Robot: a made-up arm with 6 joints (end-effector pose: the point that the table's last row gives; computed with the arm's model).
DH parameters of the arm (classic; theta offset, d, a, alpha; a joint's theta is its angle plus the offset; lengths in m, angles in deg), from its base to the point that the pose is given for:
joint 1: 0 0.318 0 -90
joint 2: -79.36 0 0.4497 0
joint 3: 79.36 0 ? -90
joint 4: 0 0.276 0 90
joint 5: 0 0 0.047 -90
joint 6: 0 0.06 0 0
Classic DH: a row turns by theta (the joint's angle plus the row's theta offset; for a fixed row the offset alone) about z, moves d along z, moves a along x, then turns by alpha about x.
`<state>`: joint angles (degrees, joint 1 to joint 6).
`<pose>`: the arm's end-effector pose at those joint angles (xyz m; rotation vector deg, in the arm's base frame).
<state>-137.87 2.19 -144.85 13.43 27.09 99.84</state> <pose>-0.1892 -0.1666 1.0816 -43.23 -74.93 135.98</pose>
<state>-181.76 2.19 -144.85 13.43 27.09 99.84</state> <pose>-0.2519 0.0111 1.0816 -58.72 -45.99 100.13</pose>
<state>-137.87 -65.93 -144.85 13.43 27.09 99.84</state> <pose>0.4535 0.4148 0.8365 10.26 0.11 153.46</pose>
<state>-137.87 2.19 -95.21 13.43 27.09 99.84</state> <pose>-0.3332 -0.2968 0.8510 -77.66 -120.22 93.20</pose>
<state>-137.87 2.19 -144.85 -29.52 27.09 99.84</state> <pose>-0.1831 -0.1752 1.0807 -31.62 -63.90 95.45</pose>
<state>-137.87 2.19 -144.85 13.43 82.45 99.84</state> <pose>-0.2084 -0.2052 1.0254 -65.09 -134.25 87.77</pose>
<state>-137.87 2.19 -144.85 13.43 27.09 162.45</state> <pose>-0.1892 -0.1666 1.0816 70.90 38.83 -121.54</pose>
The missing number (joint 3, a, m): 0.062
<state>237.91 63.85 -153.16 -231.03 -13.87 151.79</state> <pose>-0.4415 -0.6162 0.4586 89.97 -44.64 -24.34</pose>
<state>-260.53 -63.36 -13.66 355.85 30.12 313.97</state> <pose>-0.0009 0.0008 0.5821 -41.31 -144.95 -60.53</pose>
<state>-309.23 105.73 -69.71 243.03 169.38 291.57</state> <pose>0.2554 0.2321 -0.1160 -44.65 9.16 -79.79</pose>
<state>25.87 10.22 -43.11 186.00 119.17 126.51</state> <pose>0.3916 0.1811 0.5709 32.48 19.27 144.28</pose>
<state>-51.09 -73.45 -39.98 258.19 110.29 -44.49</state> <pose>-0.1532 0.0767 0.7130 85.02 -45.07 -72.42</pose>
